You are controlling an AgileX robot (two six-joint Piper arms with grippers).
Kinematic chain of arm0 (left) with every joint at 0, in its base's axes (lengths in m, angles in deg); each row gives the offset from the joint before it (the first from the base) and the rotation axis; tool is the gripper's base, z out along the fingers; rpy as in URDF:
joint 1: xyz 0 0 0.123 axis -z
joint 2: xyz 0 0 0 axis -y
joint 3: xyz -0.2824 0 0.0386 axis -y
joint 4: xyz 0.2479 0 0.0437 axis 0.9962 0 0.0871
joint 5: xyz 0 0 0 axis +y
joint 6: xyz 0.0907 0 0.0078 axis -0.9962 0 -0.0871
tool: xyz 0 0 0 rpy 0 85 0
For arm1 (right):
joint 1: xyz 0 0 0.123 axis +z
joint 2: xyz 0 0 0 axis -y
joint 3: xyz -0.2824 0 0.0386 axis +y
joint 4: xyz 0.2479 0 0.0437 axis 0.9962 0 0.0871
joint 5: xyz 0 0 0 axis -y
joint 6: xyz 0.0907 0 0.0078 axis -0.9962 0 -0.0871
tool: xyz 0 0 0 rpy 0 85 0
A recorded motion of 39 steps. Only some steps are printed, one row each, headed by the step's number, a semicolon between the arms.
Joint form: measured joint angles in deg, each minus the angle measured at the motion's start. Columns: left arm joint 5, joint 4, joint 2, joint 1, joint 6, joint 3; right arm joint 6, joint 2, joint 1, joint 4, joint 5, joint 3.
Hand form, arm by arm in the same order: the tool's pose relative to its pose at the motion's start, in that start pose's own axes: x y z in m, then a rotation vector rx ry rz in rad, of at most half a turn. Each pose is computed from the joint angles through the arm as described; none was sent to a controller.
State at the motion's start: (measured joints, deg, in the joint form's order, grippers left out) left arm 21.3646 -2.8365 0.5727 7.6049 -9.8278 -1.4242; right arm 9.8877 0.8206 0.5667 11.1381 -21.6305 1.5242
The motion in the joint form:
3: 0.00 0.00 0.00 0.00 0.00 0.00; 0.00 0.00 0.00 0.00 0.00 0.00
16: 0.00 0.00 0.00 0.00 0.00 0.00; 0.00 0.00 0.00 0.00 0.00 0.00
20: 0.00 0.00 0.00 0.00 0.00 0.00; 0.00 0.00 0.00 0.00 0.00 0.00
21: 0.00 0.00 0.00 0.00 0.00 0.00; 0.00 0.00 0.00 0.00 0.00 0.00
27: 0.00 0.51 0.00 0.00 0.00 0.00; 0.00 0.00 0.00 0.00 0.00 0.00
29: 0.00 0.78 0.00 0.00 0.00 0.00; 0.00 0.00 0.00 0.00 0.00 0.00
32: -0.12 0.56 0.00 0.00 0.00 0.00; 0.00 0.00 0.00 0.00 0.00 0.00
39: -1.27 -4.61 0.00 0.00 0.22 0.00; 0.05 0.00 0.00 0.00 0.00 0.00
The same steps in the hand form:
3: 0.0000 0.0000 0.0000 0.0000 0.0000 0.0000; 0.0000 0.0000 0.0000 0.0000 0.0000 0.0000
16: 0.0000 0.0000 0.0000 0.0000 0.0000 0.0000; 0.0000 0.0000 0.0000 0.0000 0.0000 0.0000
20: 0.0000 0.0000 0.0000 0.0000 0.0000 0.0000; 0.0000 0.0000 0.0000 0.0000 0.0000 0.0000
21: 0.0000 0.0000 0.0000 0.0000 0.0000 0.0000; 0.0000 0.0000 0.0000 0.0000 0.0000 0.0000
27: 0.0000 0.0003 0.0000 -0.0032 0.0006 0.0083; 0.0000 0.0000 0.0000 0.0000 0.0000 0.0000
29: 0.0001 0.0004 0.0000 -0.0049 0.0008 0.0127; 0.0000 0.0000 0.0000 0.0000 0.0000 0.0000
32: -0.0001 0.0004 0.0000 -0.0039 -0.0015 0.0091; 0.0000 0.0000 0.0000 0.0000 0.0000 0.0000
39: -0.0025 -0.0021 -0.0001 0.0243 -0.0266 -0.0791; 0.0000 0.0000 0.0000 0.0000 0.0000 -0.0009

